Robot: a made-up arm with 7 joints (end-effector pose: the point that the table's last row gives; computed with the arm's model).
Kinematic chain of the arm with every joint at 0, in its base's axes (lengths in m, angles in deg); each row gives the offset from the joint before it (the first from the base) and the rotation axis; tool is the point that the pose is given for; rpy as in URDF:
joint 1: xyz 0 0 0.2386 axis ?
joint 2: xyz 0 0 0 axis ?
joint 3: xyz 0 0 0.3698 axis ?
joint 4: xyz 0.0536 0 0 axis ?
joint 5: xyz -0.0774 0 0.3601 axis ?
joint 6: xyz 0 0 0 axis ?
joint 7: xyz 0.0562 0 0 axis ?
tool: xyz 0 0 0 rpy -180 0 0
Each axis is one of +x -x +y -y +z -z.
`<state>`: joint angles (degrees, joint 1 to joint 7).
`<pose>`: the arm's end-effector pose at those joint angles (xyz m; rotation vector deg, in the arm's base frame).
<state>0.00 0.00 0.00 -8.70 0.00 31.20 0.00</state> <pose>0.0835 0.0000 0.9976 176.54 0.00 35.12</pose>
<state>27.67 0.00 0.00 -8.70 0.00 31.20 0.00</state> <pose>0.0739 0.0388 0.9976 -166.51 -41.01 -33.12</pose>
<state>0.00 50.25 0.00 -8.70 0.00 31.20 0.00</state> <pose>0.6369 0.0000 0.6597 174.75 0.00 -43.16</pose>
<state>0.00 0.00 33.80 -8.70 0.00 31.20 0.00</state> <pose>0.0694 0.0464 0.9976 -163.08 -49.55 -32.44</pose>
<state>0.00 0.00 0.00 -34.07 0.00 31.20 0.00</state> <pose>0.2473 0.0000 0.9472 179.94 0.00 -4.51</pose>
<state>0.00 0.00 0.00 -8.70 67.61 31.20 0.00</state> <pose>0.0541 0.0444 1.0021 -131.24 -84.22 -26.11</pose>
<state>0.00 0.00 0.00 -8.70 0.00 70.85 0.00</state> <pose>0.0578 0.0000 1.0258 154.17 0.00 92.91</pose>
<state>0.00 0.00 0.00 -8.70 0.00 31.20 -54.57</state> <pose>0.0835 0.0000 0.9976 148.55 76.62 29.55</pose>
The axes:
joint 1: +z
joint 2: +y
joint 3: +z
joint 4: -y
joint 5: +z
joint 6: -y
joint 7: -z

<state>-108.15 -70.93 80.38 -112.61 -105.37 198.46 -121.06</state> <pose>0.4630 0.1380 0.3498 -81.08 107.10 -96.79</pose>
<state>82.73 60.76 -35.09 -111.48 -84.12 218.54 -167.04</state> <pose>0.2419 0.4247 0.1007 -156.37 51.90 10.69</pose>
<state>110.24 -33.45 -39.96 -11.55 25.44 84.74 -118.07</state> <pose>0.1741 -0.3551 0.9279 -19.47 101.41 138.91</pose>
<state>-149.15 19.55 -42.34 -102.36 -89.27 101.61 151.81</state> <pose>-0.5531 0.0331 0.4545 -75.51 -41.17 -46.08</pose>
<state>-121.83 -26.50 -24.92 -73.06 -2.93 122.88 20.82</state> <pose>-0.1836 0.0306 0.9350 6.10 -110.25 45.28</pose>
